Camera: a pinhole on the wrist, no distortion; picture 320 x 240 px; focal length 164.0 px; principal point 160.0 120.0 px. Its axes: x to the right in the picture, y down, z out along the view. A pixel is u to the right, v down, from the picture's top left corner.
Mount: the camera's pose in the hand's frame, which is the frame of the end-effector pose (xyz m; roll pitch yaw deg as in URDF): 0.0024 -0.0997 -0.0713 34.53 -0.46 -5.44
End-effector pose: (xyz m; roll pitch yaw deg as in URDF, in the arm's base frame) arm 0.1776 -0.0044 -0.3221 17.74 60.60 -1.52
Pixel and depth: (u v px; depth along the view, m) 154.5 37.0 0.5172
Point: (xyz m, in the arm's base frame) 0.1393 -0.6421 -0.2591
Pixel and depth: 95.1 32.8 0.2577
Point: 0.0667 -0.3518 -0.2362
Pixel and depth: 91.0 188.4 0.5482
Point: 0.4176 -0.3554 0.0977
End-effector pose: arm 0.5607 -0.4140 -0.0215 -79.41 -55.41 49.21
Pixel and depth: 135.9 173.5 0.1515
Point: 0.4273 -0.4863 0.0457
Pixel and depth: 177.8 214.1 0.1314
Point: 0.4546 -0.4488 0.0617
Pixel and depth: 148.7 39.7 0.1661
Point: 0.4343 -0.6043 0.1045
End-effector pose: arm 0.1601 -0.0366 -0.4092 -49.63 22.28 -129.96
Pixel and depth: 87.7 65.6 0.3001
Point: 0.0720 0.0587 -0.0413
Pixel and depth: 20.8 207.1 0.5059
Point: 0.5455 -0.0384 0.1395
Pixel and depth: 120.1 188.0 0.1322
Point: 0.1231 -0.0346 -0.2665
